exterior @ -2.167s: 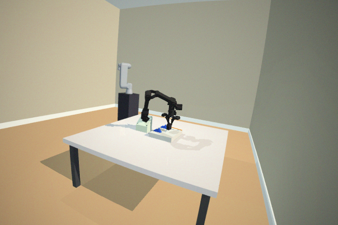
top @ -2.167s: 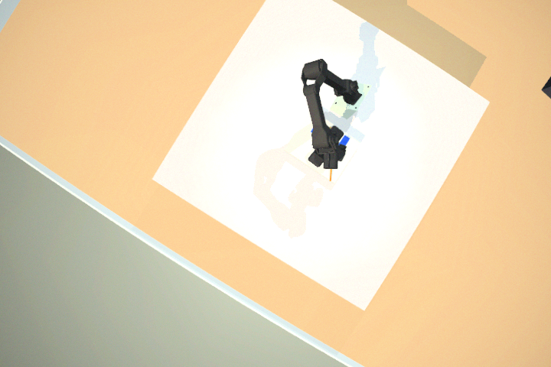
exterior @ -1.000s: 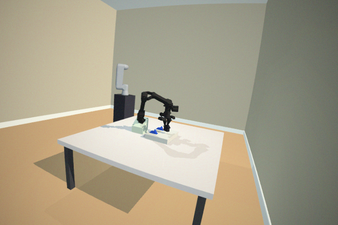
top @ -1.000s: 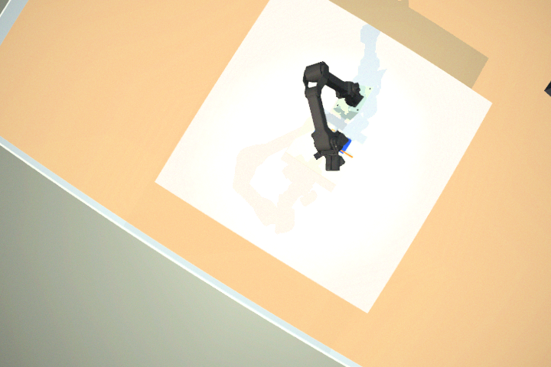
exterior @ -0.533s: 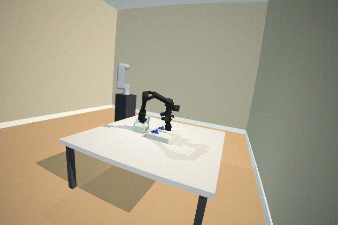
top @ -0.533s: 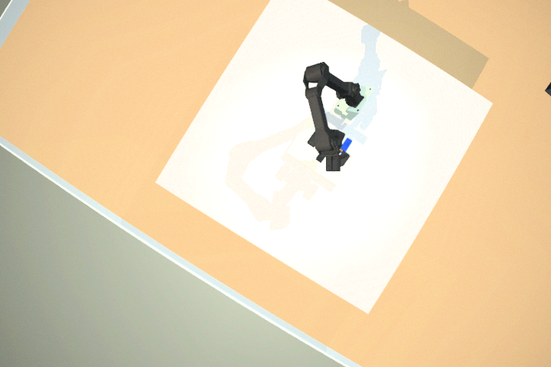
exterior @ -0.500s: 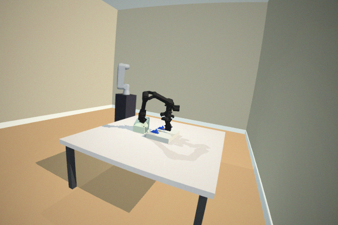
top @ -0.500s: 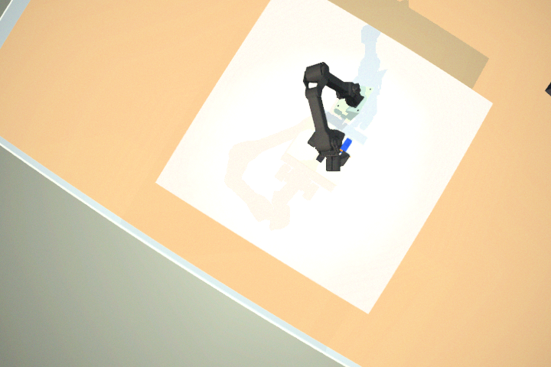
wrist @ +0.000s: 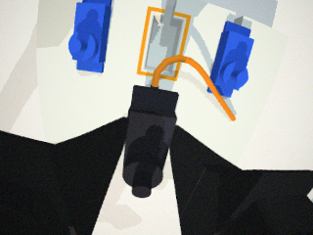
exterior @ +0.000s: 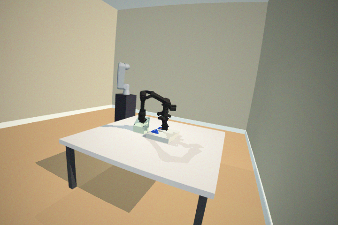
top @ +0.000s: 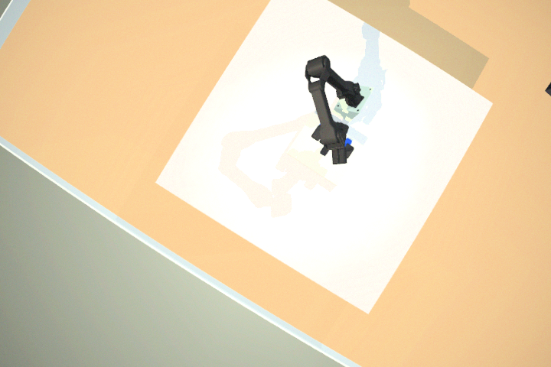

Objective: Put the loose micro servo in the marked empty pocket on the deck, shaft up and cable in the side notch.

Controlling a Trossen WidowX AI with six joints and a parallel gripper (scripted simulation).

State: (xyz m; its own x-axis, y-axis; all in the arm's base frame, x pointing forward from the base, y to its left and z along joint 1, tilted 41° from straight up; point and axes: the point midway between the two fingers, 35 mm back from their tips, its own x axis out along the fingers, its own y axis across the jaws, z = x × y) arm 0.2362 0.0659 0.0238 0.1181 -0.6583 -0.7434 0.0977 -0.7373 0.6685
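Now: gripper tip 10 cm above the deck, 5 cm short of it and 1 cm to the right of it.
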